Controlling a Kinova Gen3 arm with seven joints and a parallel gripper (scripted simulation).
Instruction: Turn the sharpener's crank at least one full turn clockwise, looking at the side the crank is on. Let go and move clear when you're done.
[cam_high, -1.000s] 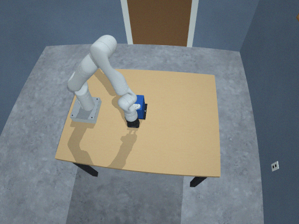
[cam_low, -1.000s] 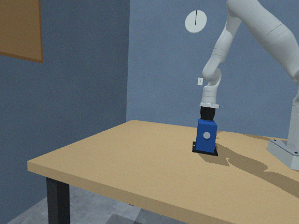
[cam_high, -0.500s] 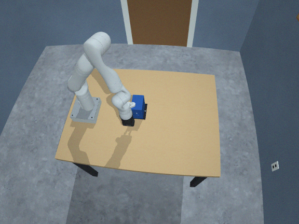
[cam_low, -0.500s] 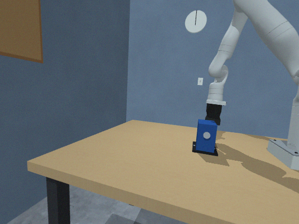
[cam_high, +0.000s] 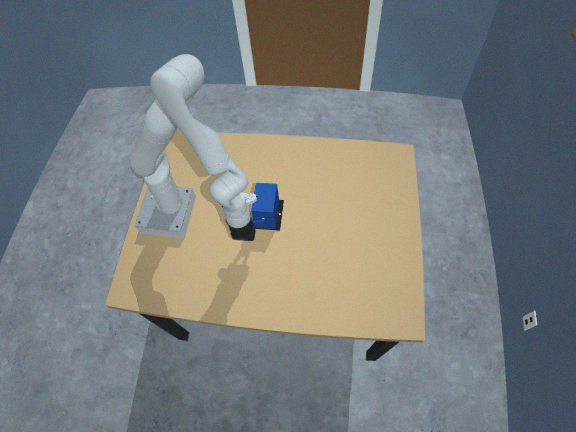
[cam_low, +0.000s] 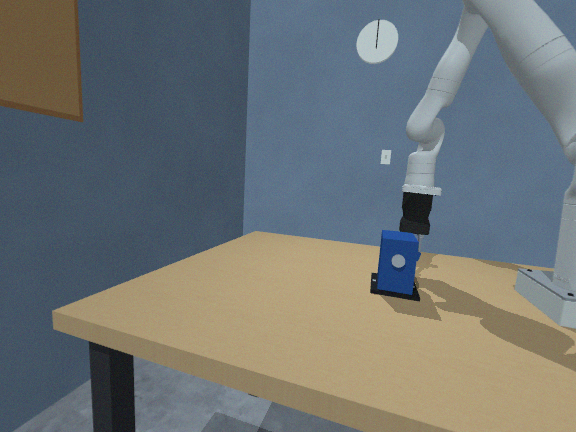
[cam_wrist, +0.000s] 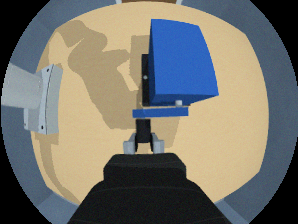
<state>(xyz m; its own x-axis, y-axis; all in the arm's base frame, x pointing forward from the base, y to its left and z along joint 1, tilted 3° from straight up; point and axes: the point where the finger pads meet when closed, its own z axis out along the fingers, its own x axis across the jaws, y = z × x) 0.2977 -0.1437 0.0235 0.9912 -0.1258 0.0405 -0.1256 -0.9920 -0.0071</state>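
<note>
My gripper is now 2 cm to the right of the dark crank handle.
</note>
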